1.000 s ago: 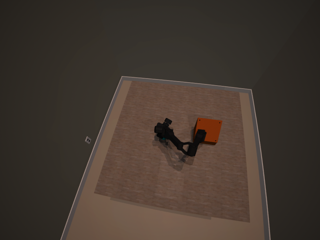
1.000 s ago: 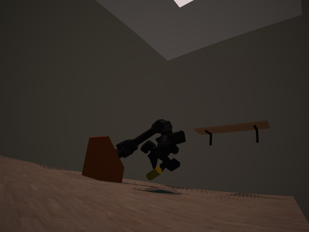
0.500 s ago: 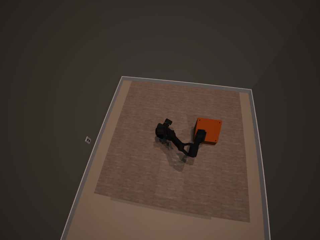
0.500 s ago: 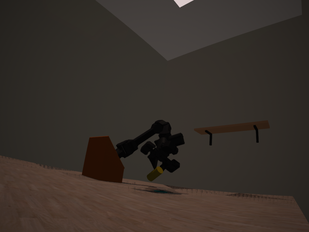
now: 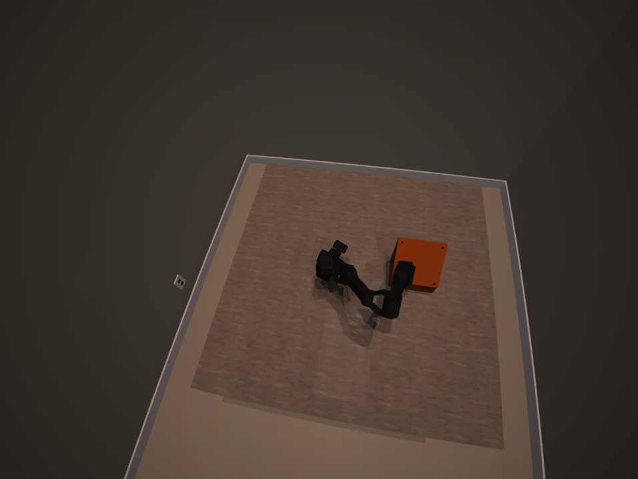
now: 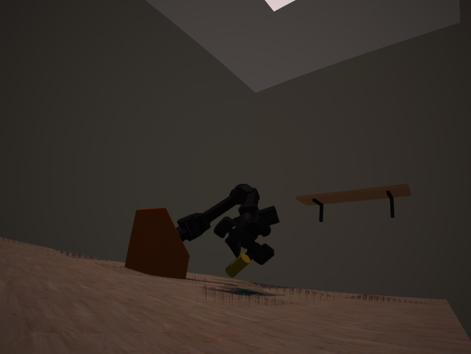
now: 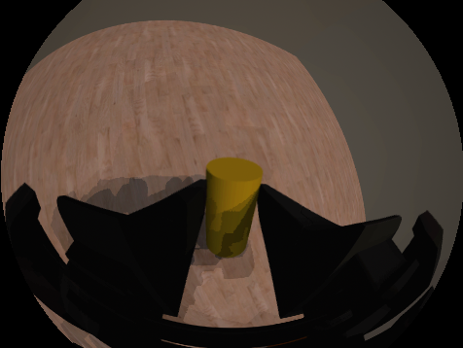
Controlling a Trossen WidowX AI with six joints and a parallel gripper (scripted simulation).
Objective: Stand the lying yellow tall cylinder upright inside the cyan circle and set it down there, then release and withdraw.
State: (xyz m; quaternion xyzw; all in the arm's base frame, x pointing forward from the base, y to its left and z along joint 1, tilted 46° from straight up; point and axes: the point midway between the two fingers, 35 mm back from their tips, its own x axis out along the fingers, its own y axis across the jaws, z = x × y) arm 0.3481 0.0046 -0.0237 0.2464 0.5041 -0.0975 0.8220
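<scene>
My gripper tip is 90 mm above the cyan circle, 60 mm to the right of it and 30 mm past it. Round my gripper tip: yellow tall cylinder 20 mm below, 10 mm behind.
</scene>
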